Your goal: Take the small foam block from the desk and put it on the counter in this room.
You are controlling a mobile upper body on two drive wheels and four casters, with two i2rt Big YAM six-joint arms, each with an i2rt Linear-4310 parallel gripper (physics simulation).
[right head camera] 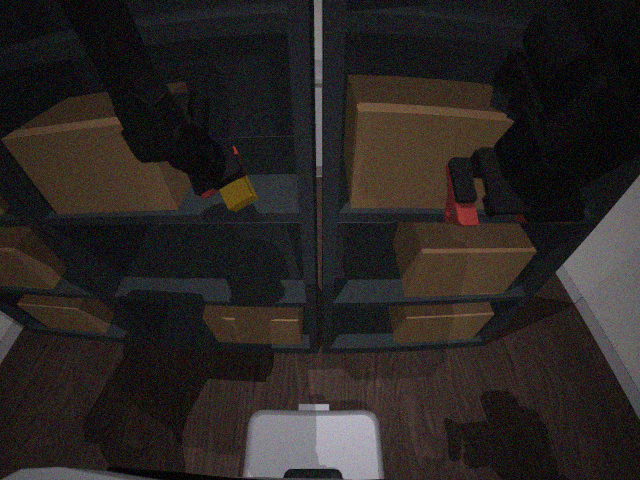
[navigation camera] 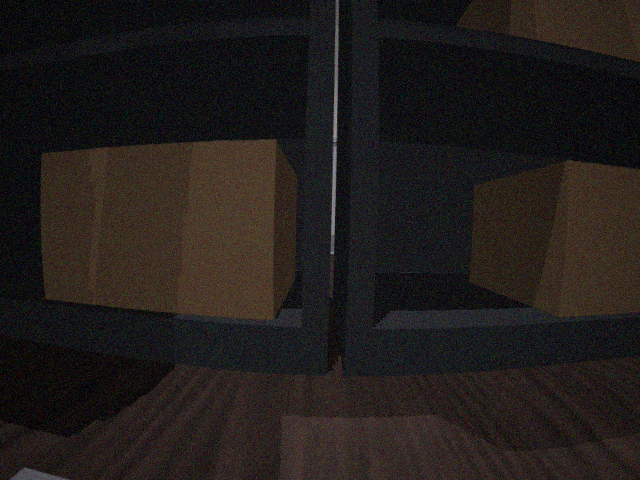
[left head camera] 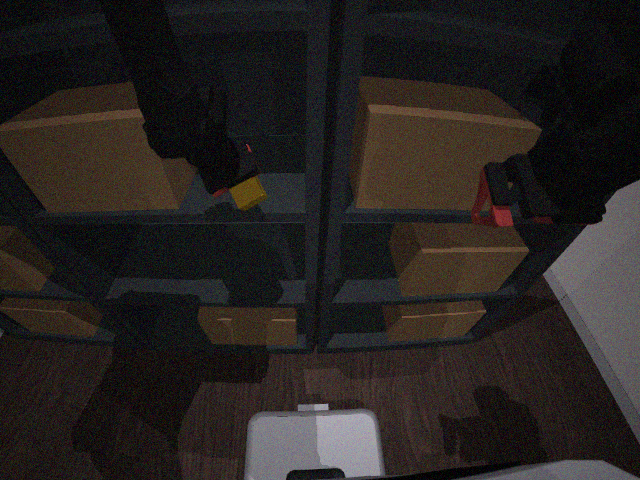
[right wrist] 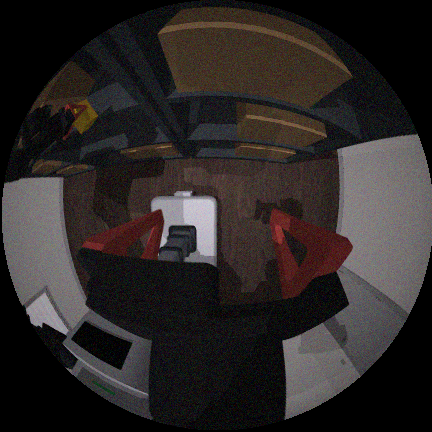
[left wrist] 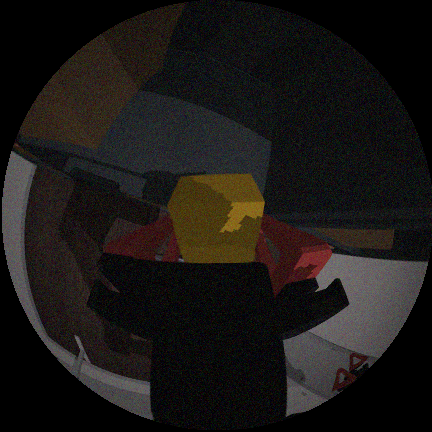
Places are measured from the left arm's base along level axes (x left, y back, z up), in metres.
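Where they show: left gripper, fingertip midpoint: [right head camera: 232, 180] [left head camera: 242, 179] [right wrist: 81, 112] [left wrist: 216, 214]; right gripper, fingertip midpoint: [right head camera: 481, 216] [left head camera: 504, 218] [right wrist: 216, 214] [left wrist: 345, 360].
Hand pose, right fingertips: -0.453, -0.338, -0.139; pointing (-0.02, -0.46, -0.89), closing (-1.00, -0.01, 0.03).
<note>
Each offset is from my right fingertips to the top centre of the thing, as dx, dy, dz. "spot": to the spot under its first point.
The small yellow foam block {+0.386, -0.264, -0.093} [left head camera: 248, 193] [right head camera: 238, 193] [left wrist: 217, 220] [right wrist: 85, 117] is held in my left gripper [left head camera: 238, 187] [right head camera: 227, 188] [left wrist: 216, 214]. The red fingers press on both of its sides. The block is in the air in front of the dark shelf racks. My right gripper [left wrist: 345, 360] [right wrist: 216, 214] is open with nothing between its fingers; it hangs before the right rack, and in the head views it is at the right. The desk and the counter cannot be made out in these views.
Two dark blue-grey shelf racks {spot: +0.222, -0.323, -0.466} [left head camera: 315, 258] [right head camera: 307, 258] [navigation camera: 364, 206] stand close in front, side by side with a narrow gap. They hold several brown boxes [left head camera: 444, 160] [navigation camera: 227, 227]. A pale wall [left head camera: 610, 268] [right wrist: 385, 200] is at the right. My white base [left head camera: 346, 439] stands on brown wooden floor.
</note>
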